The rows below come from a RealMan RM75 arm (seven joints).
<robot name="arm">
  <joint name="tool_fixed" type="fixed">
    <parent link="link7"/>
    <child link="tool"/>
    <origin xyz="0 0 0" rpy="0 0 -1.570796"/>
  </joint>
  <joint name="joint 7" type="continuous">
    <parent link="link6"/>
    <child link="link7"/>
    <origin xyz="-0.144 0 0" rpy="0 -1.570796 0"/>
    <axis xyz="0 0 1"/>
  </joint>
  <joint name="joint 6" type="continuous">
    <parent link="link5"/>
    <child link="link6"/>
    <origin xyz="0 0 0" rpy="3.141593 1.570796 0"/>
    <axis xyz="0 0 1"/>
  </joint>
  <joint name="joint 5" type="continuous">
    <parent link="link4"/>
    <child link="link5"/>
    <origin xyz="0 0.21 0" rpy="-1.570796 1.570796 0"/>
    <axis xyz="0 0 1"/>
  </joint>
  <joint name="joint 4" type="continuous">
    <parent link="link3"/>
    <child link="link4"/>
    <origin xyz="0 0 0" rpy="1.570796 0 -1.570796"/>
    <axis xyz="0 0 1"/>
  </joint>
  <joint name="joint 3" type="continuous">
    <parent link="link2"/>
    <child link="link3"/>
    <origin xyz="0.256 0 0" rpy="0 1.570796 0"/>
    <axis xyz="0 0 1"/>
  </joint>
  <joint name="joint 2" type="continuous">
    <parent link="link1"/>
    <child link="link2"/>
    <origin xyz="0 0 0" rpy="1.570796 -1.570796 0"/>
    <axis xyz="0 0 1"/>
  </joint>
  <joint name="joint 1" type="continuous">
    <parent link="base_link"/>
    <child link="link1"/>
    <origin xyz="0 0 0.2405" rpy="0 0 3.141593"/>
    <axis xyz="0 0 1"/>
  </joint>
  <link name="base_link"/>
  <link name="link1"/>
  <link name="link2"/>
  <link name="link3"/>
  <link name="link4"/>
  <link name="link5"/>
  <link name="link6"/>
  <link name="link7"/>
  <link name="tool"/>
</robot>
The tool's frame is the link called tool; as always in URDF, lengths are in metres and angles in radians. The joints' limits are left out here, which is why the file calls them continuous.
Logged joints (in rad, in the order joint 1, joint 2, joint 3, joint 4, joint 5, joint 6, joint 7), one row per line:
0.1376 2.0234 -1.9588 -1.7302 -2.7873 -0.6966 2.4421
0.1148 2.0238 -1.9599 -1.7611 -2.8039 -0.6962 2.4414
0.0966 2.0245 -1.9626 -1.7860 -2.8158 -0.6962 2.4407
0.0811 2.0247 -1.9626 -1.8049 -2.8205 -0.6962 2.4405
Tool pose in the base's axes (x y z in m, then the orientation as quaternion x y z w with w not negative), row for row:
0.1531 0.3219 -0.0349 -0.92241 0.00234 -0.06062 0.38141
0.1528 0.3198 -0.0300 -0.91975 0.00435 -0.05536 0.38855
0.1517 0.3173 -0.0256 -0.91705 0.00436 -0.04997 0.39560
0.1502 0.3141 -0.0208 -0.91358 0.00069 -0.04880 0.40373
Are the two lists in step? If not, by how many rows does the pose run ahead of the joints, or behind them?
The pose runs 2 rows behind the joints: the pose in row i belongs to the joints in row i - 2.
